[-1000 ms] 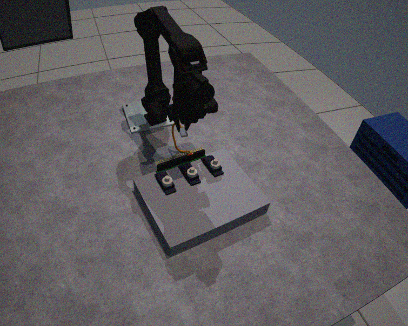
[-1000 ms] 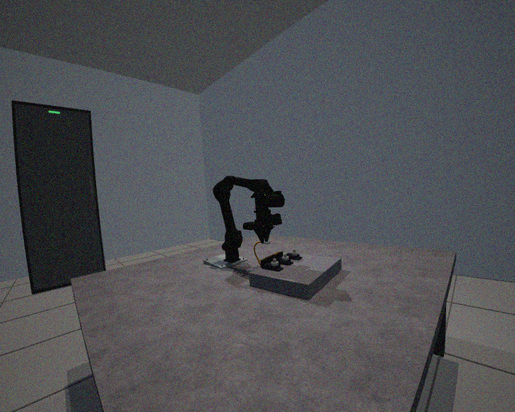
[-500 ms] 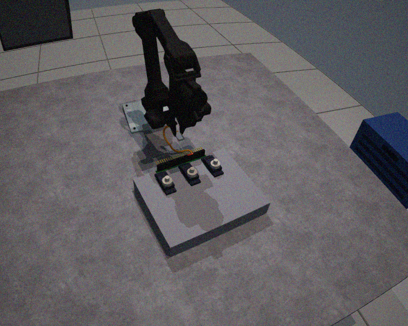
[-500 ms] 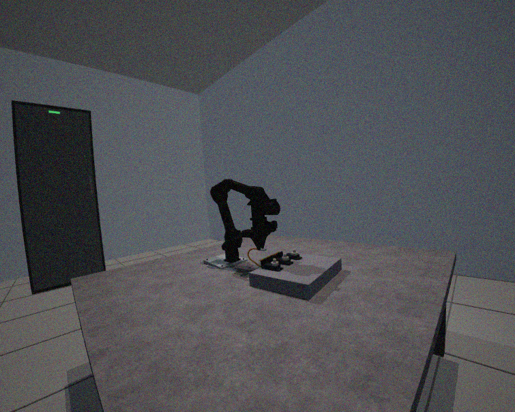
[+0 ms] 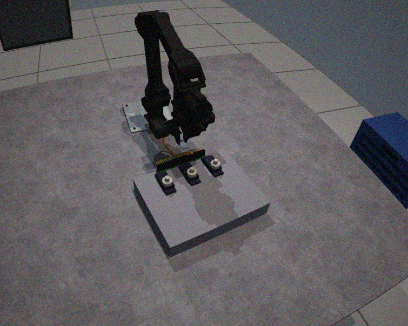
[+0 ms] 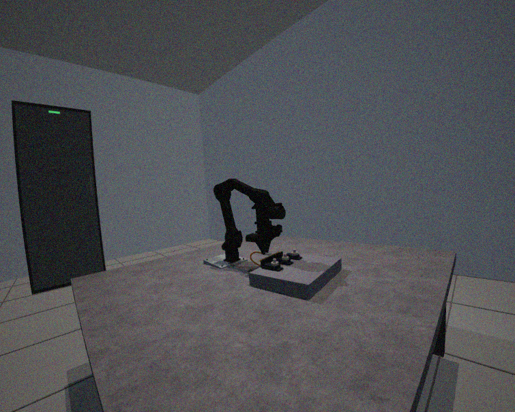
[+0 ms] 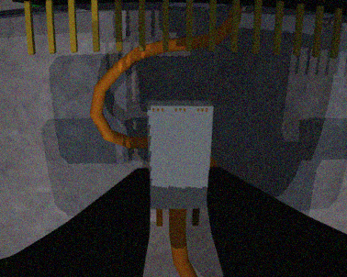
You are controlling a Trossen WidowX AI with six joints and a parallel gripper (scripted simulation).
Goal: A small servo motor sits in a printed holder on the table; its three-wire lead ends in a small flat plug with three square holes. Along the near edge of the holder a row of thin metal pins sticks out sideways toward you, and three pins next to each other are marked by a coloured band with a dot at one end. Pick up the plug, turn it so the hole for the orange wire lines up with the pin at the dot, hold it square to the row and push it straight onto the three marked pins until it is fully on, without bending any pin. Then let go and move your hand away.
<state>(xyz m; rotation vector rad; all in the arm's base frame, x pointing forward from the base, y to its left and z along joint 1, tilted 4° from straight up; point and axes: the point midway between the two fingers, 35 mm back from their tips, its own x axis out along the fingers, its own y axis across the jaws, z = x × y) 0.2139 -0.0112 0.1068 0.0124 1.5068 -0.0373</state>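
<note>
Now: the red band 60 mm ahead of my gripper tip and 10 mm above it. The rest, counted from my gripper tip: pale dot 60 mm ahead, 10 mm above; then grey holder block 220 mm ahead, 40 mm to the right, 40 mm below; then pin row 60 mm ahead, 30 mm to the right, 10 mm below.
</note>
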